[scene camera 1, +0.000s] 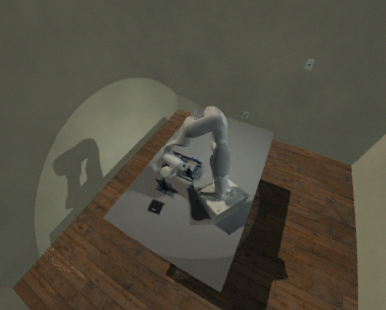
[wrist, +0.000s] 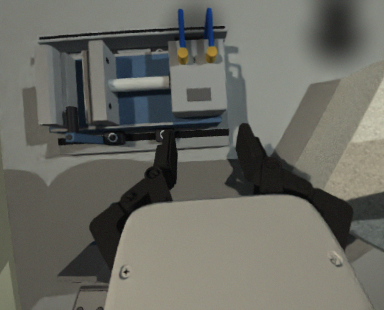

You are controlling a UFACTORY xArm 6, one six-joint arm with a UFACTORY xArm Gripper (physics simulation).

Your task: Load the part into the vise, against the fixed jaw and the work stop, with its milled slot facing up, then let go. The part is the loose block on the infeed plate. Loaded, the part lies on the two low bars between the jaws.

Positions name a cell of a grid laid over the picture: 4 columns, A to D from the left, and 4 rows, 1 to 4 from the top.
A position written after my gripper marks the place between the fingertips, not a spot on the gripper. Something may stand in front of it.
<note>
I see my gripper (wrist: C2) and a moving jaw (wrist: B1).
</note>
